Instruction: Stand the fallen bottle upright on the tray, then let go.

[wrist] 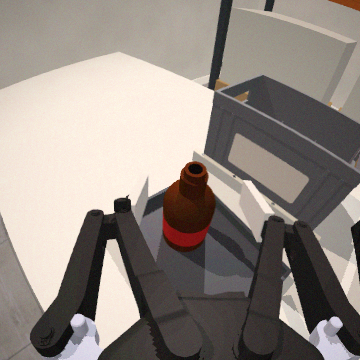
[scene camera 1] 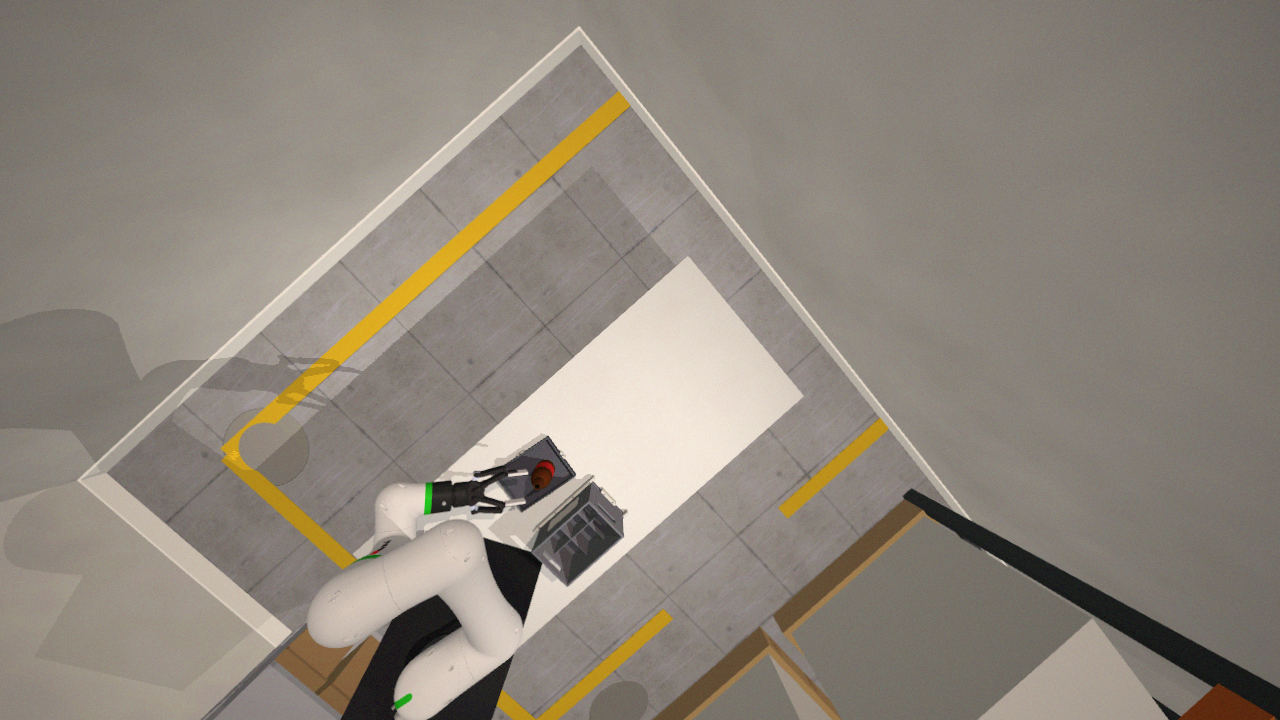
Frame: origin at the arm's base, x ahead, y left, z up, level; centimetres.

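Seen in the pictures: gripper, fingertip midpoint: (wrist: 194,188) (scene camera 1: 525,486).
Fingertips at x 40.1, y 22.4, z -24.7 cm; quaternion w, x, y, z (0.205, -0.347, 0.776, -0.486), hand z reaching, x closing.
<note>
A point is followed by its place in that frame.
The brown bottle (scene camera 1: 541,476) @[x 44.5, y 20.9, z -29.3 cm] (wrist: 187,212) @[x 40.8, y 22.1, z -30.2 cm] with a red band stands upright on the dark grey tray (scene camera 1: 539,447) @[x 46.2, y 28.1, z -41.0 cm] (wrist: 182,277) @[x 36.8, y 25.2, z -40.9 cm], its open mouth facing up. My gripper (scene camera 1: 522,488) @[x 40.1, y 22.4, z -24.7 cm] (wrist: 194,188) @[x 40.1, y 22.4, z -24.7 cm] is open, with nothing between its fingers. In the scene view its fingertips are at the left side of the bottle, over the tray's near part. In the wrist view the bottle shows between the two light finger pads, with a gap on each side. Part of the tray is hidden by the fingers and the gripper body.
A grey crate (scene camera 1: 597,557) @[x 43.6, y -14.0, z -24.3 cm] (wrist: 320,185) @[x 31.0, y 2.7, z -29.5 cm] with compartments stands close to the tray, on the right in the wrist view. A pale rail (wrist: 220,172) @[x 47.8, y 5.5, z -39.4 cm] runs between the tray and the crate. Both stand on the white table (scene camera 1: 662,358) @[x 105.5, y 27.3, z -41.4 cm] (wrist: 100,125) @[x 80.9, y 17.2, z -41.4 cm].
</note>
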